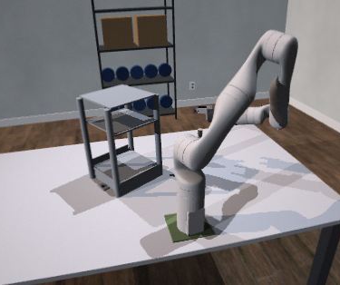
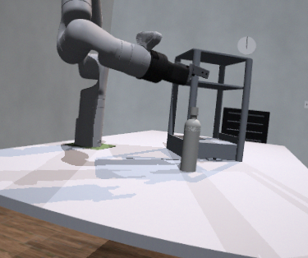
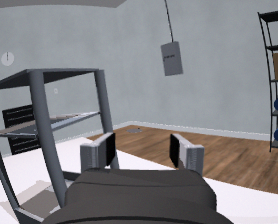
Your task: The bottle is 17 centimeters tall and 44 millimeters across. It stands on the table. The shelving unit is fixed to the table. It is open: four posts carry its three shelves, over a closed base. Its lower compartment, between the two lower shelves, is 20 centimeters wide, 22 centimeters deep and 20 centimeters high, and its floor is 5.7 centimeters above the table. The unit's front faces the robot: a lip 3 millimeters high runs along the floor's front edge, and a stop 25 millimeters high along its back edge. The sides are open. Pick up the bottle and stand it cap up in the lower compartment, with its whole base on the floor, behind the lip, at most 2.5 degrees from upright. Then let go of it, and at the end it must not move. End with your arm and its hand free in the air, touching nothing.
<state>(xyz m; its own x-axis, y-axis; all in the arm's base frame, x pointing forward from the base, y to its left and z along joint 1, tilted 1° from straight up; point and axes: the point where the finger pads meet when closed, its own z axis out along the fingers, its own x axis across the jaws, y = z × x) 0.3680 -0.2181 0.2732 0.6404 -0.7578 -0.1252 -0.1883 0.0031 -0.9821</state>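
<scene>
Now: hand 16 cm above the grey bottle. From my hand the other things lie so: shelving unit (4 cm ahead, 34 cm to the left, 8 cm below).
</scene>
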